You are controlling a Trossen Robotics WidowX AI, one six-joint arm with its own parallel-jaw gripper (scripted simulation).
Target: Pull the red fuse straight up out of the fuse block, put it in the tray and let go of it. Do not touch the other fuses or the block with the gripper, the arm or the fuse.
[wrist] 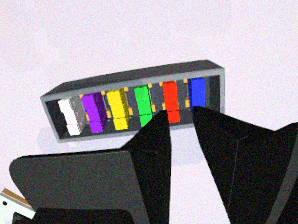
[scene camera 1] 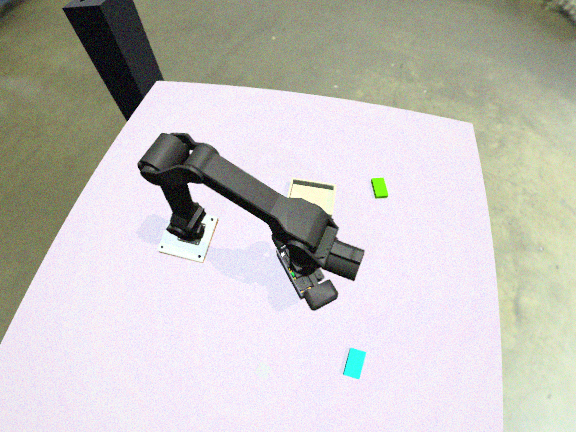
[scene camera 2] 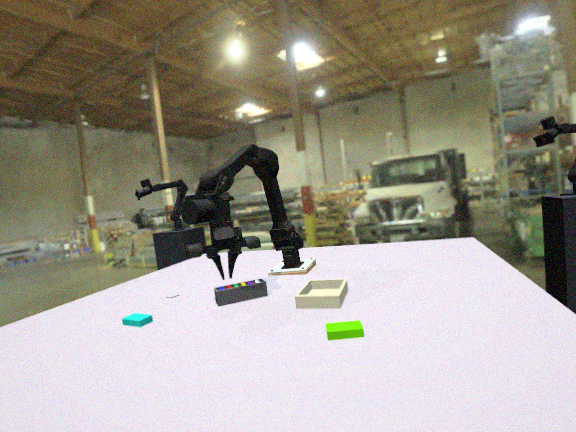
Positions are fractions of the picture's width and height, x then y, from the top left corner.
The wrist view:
my gripper: 0.61, 0.52
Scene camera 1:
my gripper: 0.53, 0.64
beige tray: 0.56, 0.45
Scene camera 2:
my gripper: 0.39, 0.65
beige tray: 0.58, 0.68
